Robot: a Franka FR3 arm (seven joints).
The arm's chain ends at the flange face. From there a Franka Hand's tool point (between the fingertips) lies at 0.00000 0.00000 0.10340 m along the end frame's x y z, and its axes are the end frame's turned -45 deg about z.
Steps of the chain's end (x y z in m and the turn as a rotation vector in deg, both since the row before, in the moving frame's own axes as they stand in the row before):
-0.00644, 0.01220, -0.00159, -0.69, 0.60, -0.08
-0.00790, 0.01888, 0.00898, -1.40, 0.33, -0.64
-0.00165, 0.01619, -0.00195, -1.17, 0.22, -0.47
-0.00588, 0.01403, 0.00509, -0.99, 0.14, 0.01
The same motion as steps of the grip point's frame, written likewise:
-0.01329, 0.00572, -0.00160, -0.91, -0.06, -0.08
-0.02029, 0.00998, 0.00895, -1.22, -0.76, -0.64
-0.01382, 0.01206, -0.00197, -0.98, -0.67, -0.47
-0.01516, 0.00720, 0.00507, -0.80, -0.60, 0.01

